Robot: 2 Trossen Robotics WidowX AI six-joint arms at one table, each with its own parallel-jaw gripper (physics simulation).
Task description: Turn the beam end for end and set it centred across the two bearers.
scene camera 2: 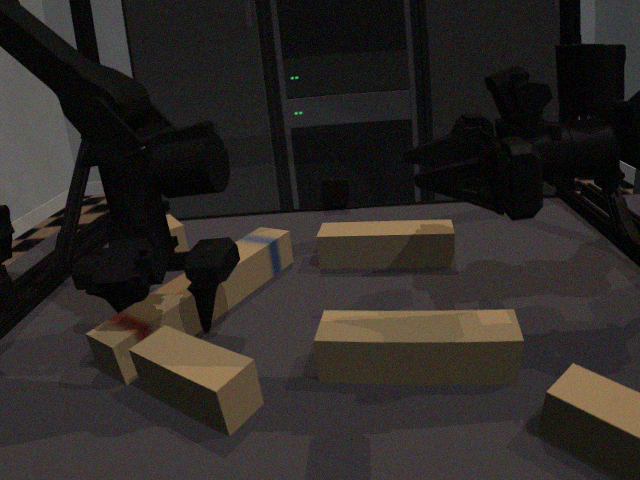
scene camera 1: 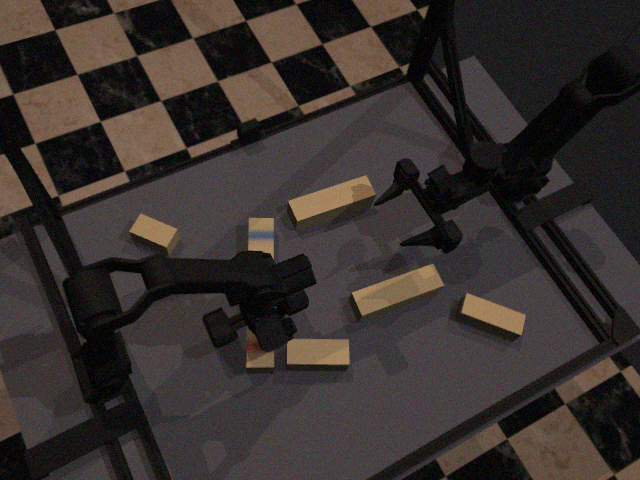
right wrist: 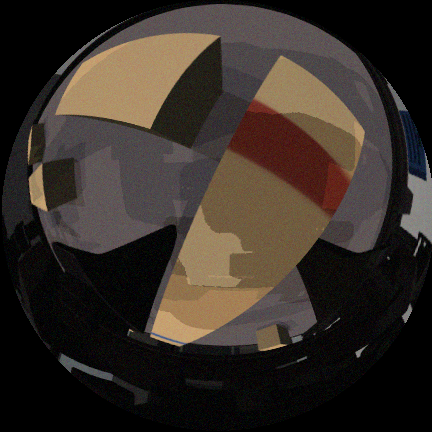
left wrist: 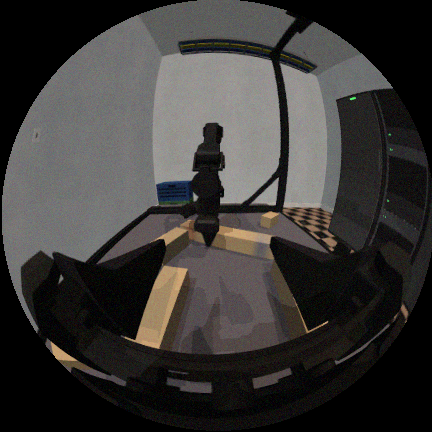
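Where they show: left gripper, fingertip midpoint: [scene camera 2: 409,167] [scene camera 1: 387,224] [left wrist: 218,243]; right gripper, fingertip midpoint: [right wrist: 232,231] [left wrist: 208,238]; left arm's base at its link origin: [scene camera 1: 512,189] [right wrist: 36,226]; right arm's base at its link origin: [scene camera 1: 105,382] [right wrist: 390,238].
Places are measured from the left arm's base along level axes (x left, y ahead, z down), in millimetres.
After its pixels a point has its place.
The beam [scene camera 1: 261,248] {x -103, y 561, z -28 mm} [scene camera 2: 253,276] {x -75, y 548, z 0 mm} [left wrist: 240,240] {x -66, y 552, z -20 mm} [right wrist: 265,200] lies flat on the table, beside the bearers, its red-banded end nearer scene camera 2 and its blue-banded end farther away. The two bearers are parallel blocks: one farther back [scene camera 1: 330,201] {x -136, y 386, z -28 mm} [scene camera 2: 385,245] {x -117, y 380, z -14 mm} and one nearer [scene camera 1: 398,291] {x 97, y 362, z -28 mm} [scene camera 2: 418,356] {x 117, y 362, z -13 mm} [left wrist: 165,305] {x 78, y 364, z -28 mm}. My right gripper [scene camera 1: 245,330] {x 22, y 628, z 18 mm} [scene camera 2: 164,320] {x 22, y 628, z 18 mm} [right wrist: 232,231] {x 22, y 628, z 18 mm} is open and low, its fingers on either side of the beam between the red band and the middle. Its arm hides the beam's middle in scene camera 1. My left gripper [scene camera 1: 389,223] {x 2, y 357, z -146 mm} [scene camera 2: 413,168] {x 2, y 357, z -146 mm} is open and empty above the table, by the bearers.
A short block [scene camera 1: 317,352] {x 131, y 562, z -30 mm} [scene camera 2: 191,361] {x 140, y 552, z -31 mm} [right wrist: 135,80] lies close beside the beam's red end. Another short block [scene camera 1: 154,231] {x -228, y 730, z -24 mm} [left wrist: 270,220] {x -216, y 691, z -14 mm} lies beyond the beam at the left. A third block [scene camera 1: 492,315] {x 220, y 221, z -24 mm} [scene camera 2: 594,413] {x 216, y 246, z -25 mm} lies right of the nearer bearer. Dark frame rails edge the table.
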